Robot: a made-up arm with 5 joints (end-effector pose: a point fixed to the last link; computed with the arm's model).
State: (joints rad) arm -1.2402 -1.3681 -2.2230 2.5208 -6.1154
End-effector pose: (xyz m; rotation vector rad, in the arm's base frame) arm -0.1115 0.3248 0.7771 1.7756 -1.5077 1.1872
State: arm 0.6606 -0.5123 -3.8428 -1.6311 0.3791
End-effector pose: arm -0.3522 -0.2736 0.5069 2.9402 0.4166 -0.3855
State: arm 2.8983 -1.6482 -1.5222 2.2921 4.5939
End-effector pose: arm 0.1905 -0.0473 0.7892 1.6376 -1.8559 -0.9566
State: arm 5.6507 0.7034 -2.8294 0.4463 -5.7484
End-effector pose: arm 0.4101 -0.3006 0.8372 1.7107 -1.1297 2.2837
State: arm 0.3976 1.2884 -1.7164 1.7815 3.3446
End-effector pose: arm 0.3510 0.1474 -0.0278 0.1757 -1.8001 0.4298
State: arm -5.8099 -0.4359 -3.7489 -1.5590 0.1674
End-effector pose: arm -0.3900 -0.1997 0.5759 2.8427 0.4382 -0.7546
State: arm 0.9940 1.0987 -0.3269 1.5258 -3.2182
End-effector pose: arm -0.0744 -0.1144 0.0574 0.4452 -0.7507 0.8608
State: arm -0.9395 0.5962 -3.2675 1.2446 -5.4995
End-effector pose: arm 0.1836 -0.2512 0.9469 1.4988 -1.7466 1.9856
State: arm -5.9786 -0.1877 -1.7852 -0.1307 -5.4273
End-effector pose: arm 0.3591 0.1129 0.8762 -1.1665 0.3299 -1.7748
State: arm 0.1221 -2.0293 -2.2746 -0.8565 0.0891
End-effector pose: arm -0.6276 -0.0770 0.3096 2.5680 0.0424 -1.6062
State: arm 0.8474 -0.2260 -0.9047 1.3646 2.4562
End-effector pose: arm 0.2940 0.3329 0.3702 2.0171 -2.0952 0.0277
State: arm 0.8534 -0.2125 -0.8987 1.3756 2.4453
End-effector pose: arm 0.2907 0.3332 0.3611 2.0134 -2.0563 0.0300
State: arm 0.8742 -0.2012 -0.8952 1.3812 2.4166
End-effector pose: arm 0.2830 0.3383 0.3544 2.0490 -1.9916 0.0305
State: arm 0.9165 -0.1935 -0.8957 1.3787 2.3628
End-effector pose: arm 0.2686 0.3502 0.3513 2.1387 -1.8877 0.0286
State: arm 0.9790 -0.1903 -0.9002 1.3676 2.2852
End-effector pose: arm 0.2472 0.3677 0.3522 2.2753 -1.7409 0.0245
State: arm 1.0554 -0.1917 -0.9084 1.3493 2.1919
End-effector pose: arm 0.2199 0.3882 0.3572 2.4381 -1.5567 0.0192
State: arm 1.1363 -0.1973 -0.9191 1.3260 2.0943
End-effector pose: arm 0.1894 0.4082 0.3654 2.6022 -1.3514 0.0137
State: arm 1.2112 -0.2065 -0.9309 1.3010 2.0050
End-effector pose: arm 0.1598 0.4250 0.3759 2.7466 -1.1512 0.0091
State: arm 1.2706 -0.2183 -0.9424 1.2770 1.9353
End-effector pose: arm 0.1353 0.4370 0.3877 2.8598 -0.9871 0.0057
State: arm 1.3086 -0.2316 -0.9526 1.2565 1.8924
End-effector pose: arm 0.1193 0.4444 0.3996 2.9395 -0.8833 0.0033
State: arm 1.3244 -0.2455 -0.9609 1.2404 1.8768
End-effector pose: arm 0.1127 0.4480 0.4107 2.9898 -0.8474 0.0016
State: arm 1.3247 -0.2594 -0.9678 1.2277 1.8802
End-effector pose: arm 0.1128 0.4490 0.4211 3.0207 -0.8613 0.0000
